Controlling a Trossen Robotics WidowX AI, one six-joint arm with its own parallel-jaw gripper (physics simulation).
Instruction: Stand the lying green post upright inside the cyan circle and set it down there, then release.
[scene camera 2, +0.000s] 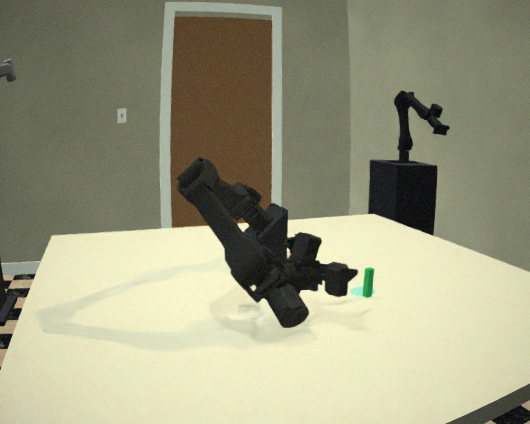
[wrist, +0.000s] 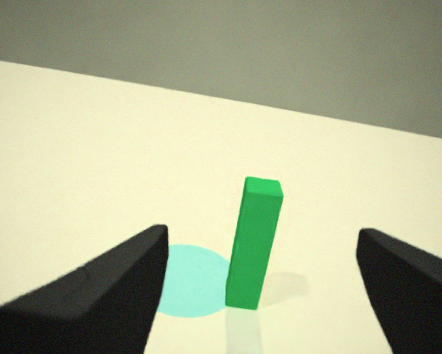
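Pixels of known places: gripper, fingertip midpoint: (wrist: 262, 240); arm's base at its link origin: (scene camera 2: 262, 224).
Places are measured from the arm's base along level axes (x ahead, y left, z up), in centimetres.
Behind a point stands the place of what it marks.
Observation:
The green post (scene camera 2: 368, 282) {x 37.2, y 12.5, z -6.1 cm} (wrist: 254, 245) {x 36.4, y 12.2, z -5.9 cm} stands upright on the table, leaning slightly in the wrist view. Its foot is at the rim of the cyan circle (scene camera 2: 356, 291) {x 32.7, y 12.1, z -9.7 cm} (wrist: 192, 282) {x 33.6, y 13.2, z -9.7 cm}, on the right side in the wrist view, and looks mostly or wholly outside it. Part of the circle is hidden behind the post and the left finger. My gripper (scene camera 2: 356, 273) {x 36.7, y 7.5, z -2.7 cm} (wrist: 262, 240) {x 36.7, y 7.5, z -2.7 cm} is open and empty. It is drawn back from the post, with the post showing between the two spread fingers in the wrist view and touching neither.
The pale table (scene camera 2: 150, 380) {x 59.6, y -36.8, z -9.8 cm} (wrist: 100, 150) {x 19.7, y 28.5, z -9.8 cm} bears the arm's shadows. Its far edge crosses the wrist view. Behind it are a brown door (scene camera 2: 220, 120) and a dark pedestal (scene camera 2: 402, 195) carrying another black arm (scene camera 2: 404, 122), away from the table top.

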